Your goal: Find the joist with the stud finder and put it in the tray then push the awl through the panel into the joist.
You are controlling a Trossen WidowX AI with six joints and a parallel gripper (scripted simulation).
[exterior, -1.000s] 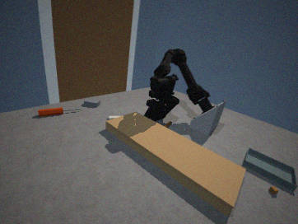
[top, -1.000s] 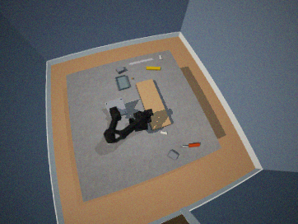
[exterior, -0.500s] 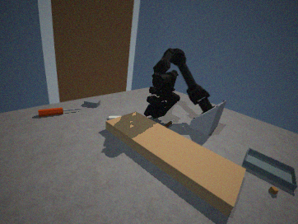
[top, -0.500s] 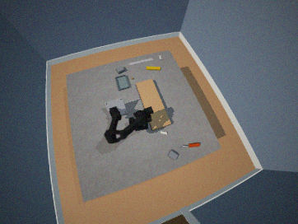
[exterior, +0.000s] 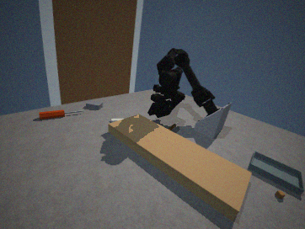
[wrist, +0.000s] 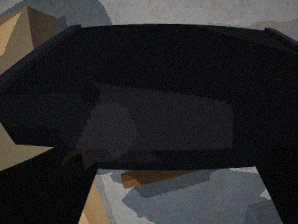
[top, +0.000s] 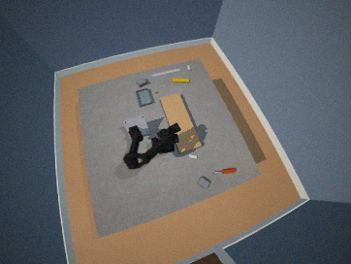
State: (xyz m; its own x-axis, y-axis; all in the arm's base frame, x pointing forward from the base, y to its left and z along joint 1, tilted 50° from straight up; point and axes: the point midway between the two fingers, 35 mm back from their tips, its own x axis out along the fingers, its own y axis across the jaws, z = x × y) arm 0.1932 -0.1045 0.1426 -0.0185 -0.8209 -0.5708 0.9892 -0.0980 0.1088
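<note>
The awl lies 20 mm behind my gripper tip, 60 mm to the left of it and 60 mm below it. From my gripper tip the other things lie so: black stud finder 20 mm behind, 10 mm to the right; then tray 40 mm behind, 500 mm to the left, 50 mm below; then small grey block 170 mm ahead, 360 mm to the right, 50 mm below.
</note>
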